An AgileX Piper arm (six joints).
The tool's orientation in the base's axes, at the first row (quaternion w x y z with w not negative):
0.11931 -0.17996 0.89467 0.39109
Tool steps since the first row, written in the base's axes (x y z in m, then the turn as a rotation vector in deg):
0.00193 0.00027 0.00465 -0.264 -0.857 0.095
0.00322 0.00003 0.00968 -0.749 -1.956 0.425
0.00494 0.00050 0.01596 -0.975 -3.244 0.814
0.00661 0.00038 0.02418 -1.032 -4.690 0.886
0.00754 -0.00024 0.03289 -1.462 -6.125 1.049
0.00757 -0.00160 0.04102 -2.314 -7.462 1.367
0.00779 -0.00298 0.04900 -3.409 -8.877 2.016
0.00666 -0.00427 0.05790 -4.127 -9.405 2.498
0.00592 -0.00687 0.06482 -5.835 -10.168 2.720
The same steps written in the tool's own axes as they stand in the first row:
-0.00346 0.00242 -0.00275 0.402 -0.367 -0.719
-0.00636 0.00504 -0.00619 0.976 -0.641 -1.790
-0.01025 0.00875 -0.00989 1.338 -1.102 -3.022
-0.01465 0.01338 -0.01533 1.694 -1.941 -4.148
-0.01843 0.01832 -0.02152 2.355 -2.558 -5.354
-0.02103 0.02279 -0.02794 3.320 -2.837 -6.620
-0.02374 0.02707 -0.03426 4.407 -2.846 -8.183
-0.02557 0.03258 -0.04123 5.008 -2.564 -8.948
-0.02676 0.03579 -0.04782 6.653 -2.189 -9.787

